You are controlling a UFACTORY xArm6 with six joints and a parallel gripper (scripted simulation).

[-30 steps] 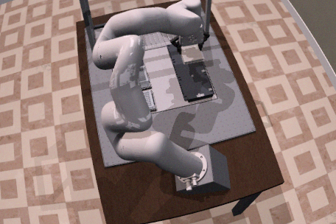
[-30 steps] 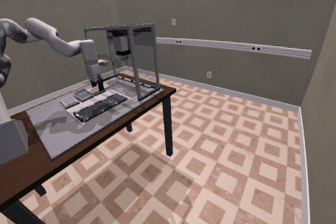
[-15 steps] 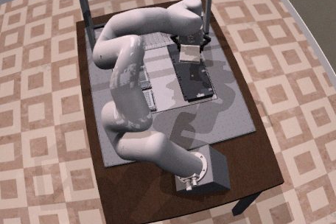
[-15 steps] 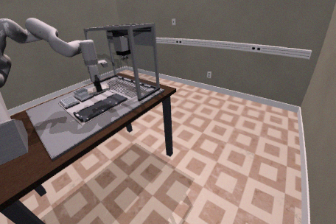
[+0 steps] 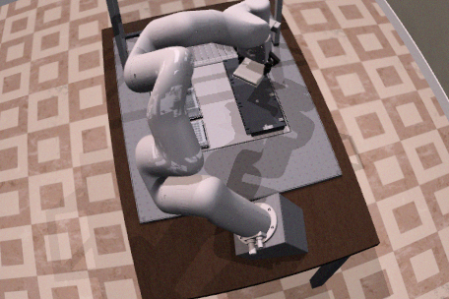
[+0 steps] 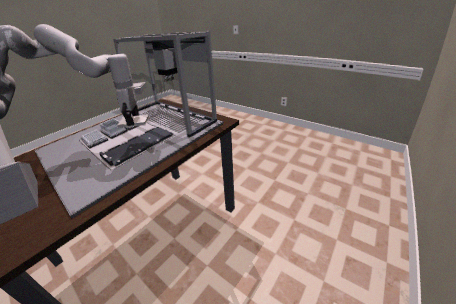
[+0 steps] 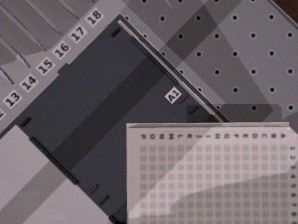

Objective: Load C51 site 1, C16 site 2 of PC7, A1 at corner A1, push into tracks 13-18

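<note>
Now: hand 1 cm past the carrier PC7 and 12 cm above it. The rest, counted from my hand: dark head: 31 cm ahead, 17 cm to the left, 21 cm above; 96-well plate C15: 16 cm behind, 24 cm to the left, 12 cm below.
</note>
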